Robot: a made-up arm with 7 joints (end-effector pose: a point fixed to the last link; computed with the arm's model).
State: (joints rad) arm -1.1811 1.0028 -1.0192 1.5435 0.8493 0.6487 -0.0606
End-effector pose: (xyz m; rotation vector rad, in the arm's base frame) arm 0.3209 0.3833 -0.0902 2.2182 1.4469 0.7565
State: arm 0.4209 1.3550 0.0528 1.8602 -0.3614 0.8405 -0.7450
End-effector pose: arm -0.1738 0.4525 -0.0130 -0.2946 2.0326 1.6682
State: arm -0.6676 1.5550 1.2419 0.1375 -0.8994 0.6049 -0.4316
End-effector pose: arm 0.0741 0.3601 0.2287 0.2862 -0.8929 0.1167
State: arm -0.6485 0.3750 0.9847 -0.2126 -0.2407 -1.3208 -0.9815
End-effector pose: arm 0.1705 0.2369 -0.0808 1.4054 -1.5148 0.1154
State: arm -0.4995 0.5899 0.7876 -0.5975 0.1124 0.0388 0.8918
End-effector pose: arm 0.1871 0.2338 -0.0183 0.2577 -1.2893 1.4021
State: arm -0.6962 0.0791 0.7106 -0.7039 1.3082 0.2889 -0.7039
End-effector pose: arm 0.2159 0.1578 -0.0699 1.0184 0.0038 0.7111
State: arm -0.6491 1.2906 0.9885 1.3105 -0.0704 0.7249 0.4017
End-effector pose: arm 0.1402 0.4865 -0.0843 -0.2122 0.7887 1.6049
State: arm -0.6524 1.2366 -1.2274 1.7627 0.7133 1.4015 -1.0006
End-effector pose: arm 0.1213 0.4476 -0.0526 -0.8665 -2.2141 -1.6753
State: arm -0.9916 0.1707 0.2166 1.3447 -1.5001 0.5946 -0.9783
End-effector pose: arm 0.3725 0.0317 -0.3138 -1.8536 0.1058 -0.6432
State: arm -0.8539 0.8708 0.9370 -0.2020 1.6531 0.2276 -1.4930
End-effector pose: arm 0.1832 0.3162 0.0805 1.0643 0.8764 0.7021
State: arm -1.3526 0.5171 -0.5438 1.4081 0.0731 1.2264 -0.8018
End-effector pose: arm 0.4120 0.1803 -0.1632 0.1913 1.6362 0.0091
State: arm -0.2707 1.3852 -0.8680 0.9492 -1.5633 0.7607 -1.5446
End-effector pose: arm 0.0906 0.4390 -0.1996 -1.0782 1.0809 -0.3862
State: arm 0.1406 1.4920 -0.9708 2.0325 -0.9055 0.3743 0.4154
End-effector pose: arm -0.0615 0.4858 0.0630 -1.9190 -1.4795 -1.9303
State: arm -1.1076 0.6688 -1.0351 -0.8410 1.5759 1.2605 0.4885
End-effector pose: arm 0.2238 -0.0017 -0.0285 0.8681 -1.3750 1.0762
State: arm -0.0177 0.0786 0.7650 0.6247 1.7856 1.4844 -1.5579
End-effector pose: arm -0.0112 0.2194 -0.3642 -0.4582 2.3752 0.6173
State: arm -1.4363 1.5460 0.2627 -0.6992 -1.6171 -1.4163 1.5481
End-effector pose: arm 0.0319 0.1878 0.2003 -1.8962 -1.3036 -0.6193
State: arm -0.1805 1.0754 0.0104 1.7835 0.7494 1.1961 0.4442
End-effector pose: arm -0.0525 0.4410 -0.1672 -1.5198 -2.0482 -0.9264
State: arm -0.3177 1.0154 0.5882 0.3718 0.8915 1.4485 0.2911
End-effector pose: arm 0.1479 0.4138 -0.0837 1.1353 1.1565 2.0106
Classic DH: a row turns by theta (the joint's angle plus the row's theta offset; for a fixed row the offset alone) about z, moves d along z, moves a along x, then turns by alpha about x. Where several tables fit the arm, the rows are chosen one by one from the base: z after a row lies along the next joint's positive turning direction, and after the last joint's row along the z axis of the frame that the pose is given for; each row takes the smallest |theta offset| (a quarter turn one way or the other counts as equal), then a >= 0, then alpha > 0; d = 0 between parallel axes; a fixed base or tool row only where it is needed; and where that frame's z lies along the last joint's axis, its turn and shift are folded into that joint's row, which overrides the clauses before.
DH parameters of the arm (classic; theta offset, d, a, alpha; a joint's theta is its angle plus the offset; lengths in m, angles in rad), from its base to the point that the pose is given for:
base (fixed): -0.071 0 0 -1.3004
joint 1: -1.3111 0.0311 -0.0112 -1.5708
joint 2: 1.2915 -0.0002 -0.009 1.5708
joint 3: 1.5708 -0.2752 0.0256 -1.5708
joint 4: 1.5708 0.002 0.0116 1.5708
joint 5: 0 0.1546 -0.0005 -1.5708
joint 6: -1.5708 0 0.0577 1.5708
joint 7: 0 0.0003 0 0

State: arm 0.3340 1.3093 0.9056 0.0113 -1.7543 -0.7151 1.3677
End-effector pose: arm 0.1244 0.3829 0.0603 -0.9631 -0.7654 1.5582
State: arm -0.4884 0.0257 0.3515 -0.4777 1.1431 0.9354 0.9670
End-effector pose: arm 0.2414 0.1286 -0.1703 0.8909 -0.0575 1.9361
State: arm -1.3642 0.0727 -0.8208 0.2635 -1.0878 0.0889 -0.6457
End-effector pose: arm 0.3361 -0.2102 -0.0566 -0.2733 -0.2070 -1.8801
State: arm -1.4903 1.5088 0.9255 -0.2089 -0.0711 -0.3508 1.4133
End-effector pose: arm -0.0278 0.2552 0.2345 0.8032 2.5710 -1.3058
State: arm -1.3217 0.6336 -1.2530 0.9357 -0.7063 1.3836 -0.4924
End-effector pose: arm 0.4015 0.1394 -0.1890 0.5302 1.7180 -0.1070
